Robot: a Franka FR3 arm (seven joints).
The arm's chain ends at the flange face. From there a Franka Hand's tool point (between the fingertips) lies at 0.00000 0.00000 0.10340 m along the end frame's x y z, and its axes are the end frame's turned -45 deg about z.
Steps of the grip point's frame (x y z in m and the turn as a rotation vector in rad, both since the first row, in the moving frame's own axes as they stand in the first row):
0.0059 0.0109 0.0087 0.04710 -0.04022 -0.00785
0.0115 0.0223 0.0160 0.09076 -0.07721 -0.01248
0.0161 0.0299 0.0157 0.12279 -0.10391 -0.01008
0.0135 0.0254 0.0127 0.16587 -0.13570 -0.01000
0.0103 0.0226 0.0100 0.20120 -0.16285 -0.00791
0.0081 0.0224 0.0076 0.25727 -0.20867 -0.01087
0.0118 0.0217 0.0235 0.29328 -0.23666 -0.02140
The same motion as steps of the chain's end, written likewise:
0.0183 0.0040 0.0089 0.00486 -0.06174 -0.00785
0.0362 0.0085 0.0167 0.00958 -0.11877 -0.01248
0.0490 0.0110 0.0170 0.01335 -0.16030 -0.01008
0.0494 0.0105 0.0151 0.02133 -0.21324 -0.01000
0.0496 0.0114 0.0134 0.02712 -0.25742 -0.00791
0.0550 0.0134 0.0132 0.03437 -0.32947 -0.01087
0.0616 0.0106 0.0308 0.04004 -0.37472 -0.02140

